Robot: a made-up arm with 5 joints.
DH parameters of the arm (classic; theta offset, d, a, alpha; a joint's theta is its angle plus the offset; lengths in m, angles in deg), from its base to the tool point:
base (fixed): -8.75 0 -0.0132 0
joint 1: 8.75 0.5 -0.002 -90
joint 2: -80.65 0 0.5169 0
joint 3: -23.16 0 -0.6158 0
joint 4: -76.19 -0.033 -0.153 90
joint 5: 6.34 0 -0.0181 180
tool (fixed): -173.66 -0.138 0 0
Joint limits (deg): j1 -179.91..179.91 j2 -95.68..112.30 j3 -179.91..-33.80 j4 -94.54..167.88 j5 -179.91..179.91
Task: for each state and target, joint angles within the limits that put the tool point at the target. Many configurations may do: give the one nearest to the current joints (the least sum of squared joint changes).
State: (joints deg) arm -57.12 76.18 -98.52 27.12 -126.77
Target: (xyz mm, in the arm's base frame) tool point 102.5 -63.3 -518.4
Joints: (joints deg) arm -22.10 111.40 -75.28 32.80 -124.55
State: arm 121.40 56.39 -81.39 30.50 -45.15
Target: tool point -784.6 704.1 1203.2
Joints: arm 138.89 20.41 -111.11 23.61 -44.92
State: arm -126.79 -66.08 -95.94 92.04 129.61
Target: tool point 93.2 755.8 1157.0
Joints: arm -101.44 -95.68 -108.64 114.40 130.80
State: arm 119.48 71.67 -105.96 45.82 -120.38
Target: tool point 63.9 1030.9 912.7
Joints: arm 86.66 17.43 -96.08 57.10 -122.76
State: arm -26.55 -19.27 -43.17 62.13 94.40
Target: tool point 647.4 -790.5 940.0
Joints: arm -47.36 15.27 -92.02 44.37 90.77
